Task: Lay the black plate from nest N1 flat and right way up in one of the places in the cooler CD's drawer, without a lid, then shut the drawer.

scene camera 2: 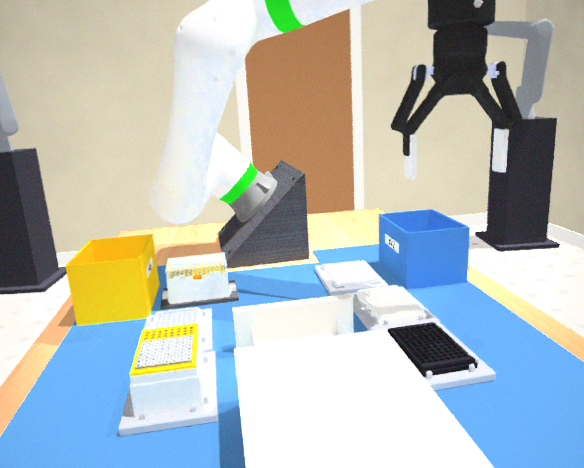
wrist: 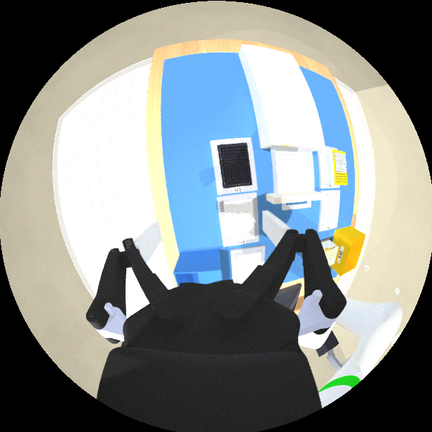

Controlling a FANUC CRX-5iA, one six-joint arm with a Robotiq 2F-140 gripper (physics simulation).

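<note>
The black plate lies flat in nest N1, beside the cooler. The cooler is a long white box. Its white drawer stands open toward the robot base. In the wrist view no plate shows in the visible part of the drawer; the cooler's top hides most of the inside in the scene view. My gripper is open and empty, high above the table and apart from the plate.
A pale, bumpy-topped piece sits in the nest behind N1, with a flat white nest beyond. The blue bin, yellow bin, yellow-topped tip box and clear tip box stand around.
</note>
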